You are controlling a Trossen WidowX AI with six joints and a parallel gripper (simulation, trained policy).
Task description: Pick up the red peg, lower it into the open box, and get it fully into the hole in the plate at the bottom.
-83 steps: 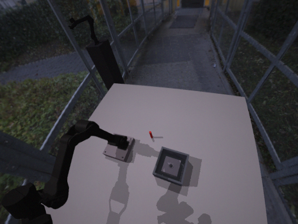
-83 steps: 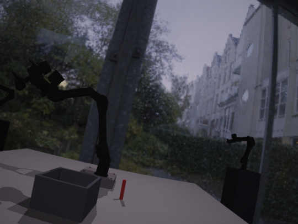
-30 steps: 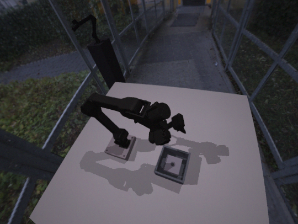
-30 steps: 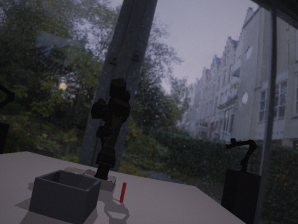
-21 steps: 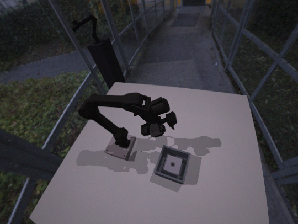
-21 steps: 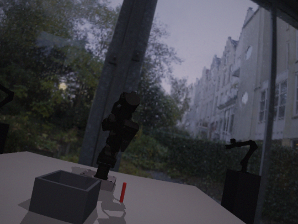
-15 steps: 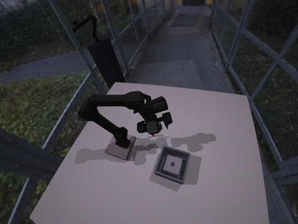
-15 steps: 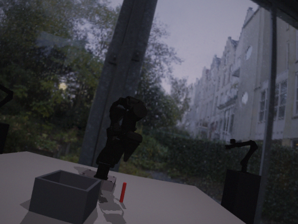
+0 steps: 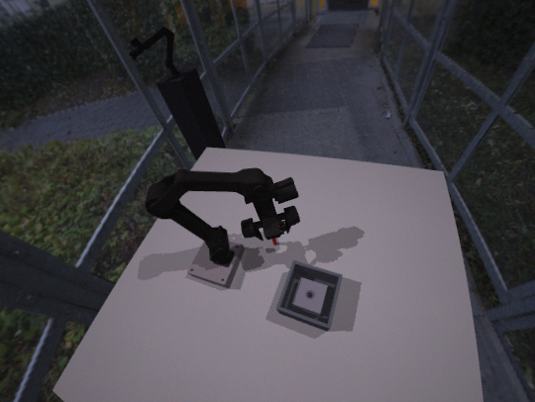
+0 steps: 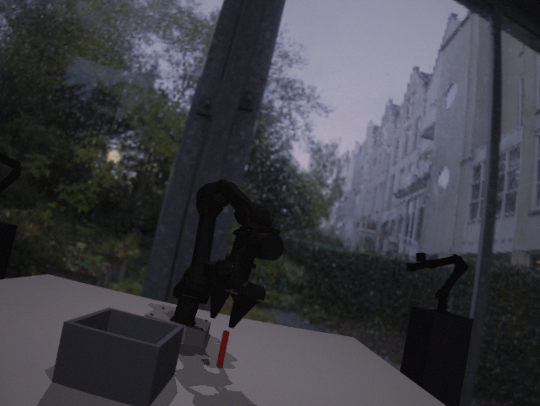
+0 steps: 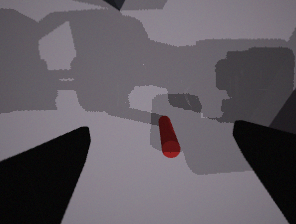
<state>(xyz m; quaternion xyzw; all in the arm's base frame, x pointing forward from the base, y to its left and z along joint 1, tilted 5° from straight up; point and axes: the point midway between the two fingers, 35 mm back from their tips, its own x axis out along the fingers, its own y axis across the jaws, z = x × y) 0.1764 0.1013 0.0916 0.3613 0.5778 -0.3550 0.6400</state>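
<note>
My gripper tip is now 20 mm past the red peg, 20 mm to the right of it and 60 mm above it. Round my gripper tip: plate 160 mm ahead, 150 mm to the right, 60 mm below; then grey box 160 mm ahead, 150 mm to the right, 70 mm below.
</note>
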